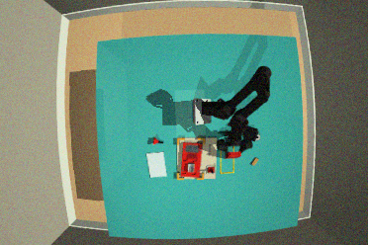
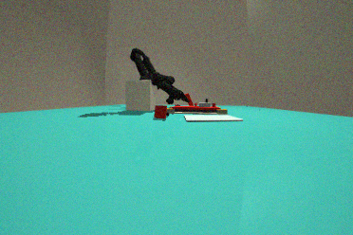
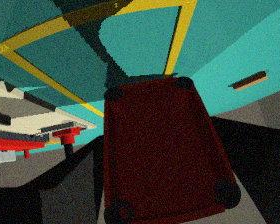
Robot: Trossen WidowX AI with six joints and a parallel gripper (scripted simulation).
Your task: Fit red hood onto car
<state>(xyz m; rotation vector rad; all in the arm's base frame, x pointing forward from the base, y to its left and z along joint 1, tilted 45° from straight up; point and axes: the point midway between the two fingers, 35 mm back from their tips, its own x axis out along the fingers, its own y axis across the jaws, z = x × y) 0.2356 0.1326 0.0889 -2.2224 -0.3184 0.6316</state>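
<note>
The hood is 1 cm above my gripper tip. The rest, counted from my gripper tip: grey cylinder: 16 cm to the left, 9 cm behind, 3 cm below; then tan block: 15 cm to the left, 6 cm ahead, 4 cm below; then white flat plate: 44 cm to the right, 6 cm ahead, 4 cm below.
</note>
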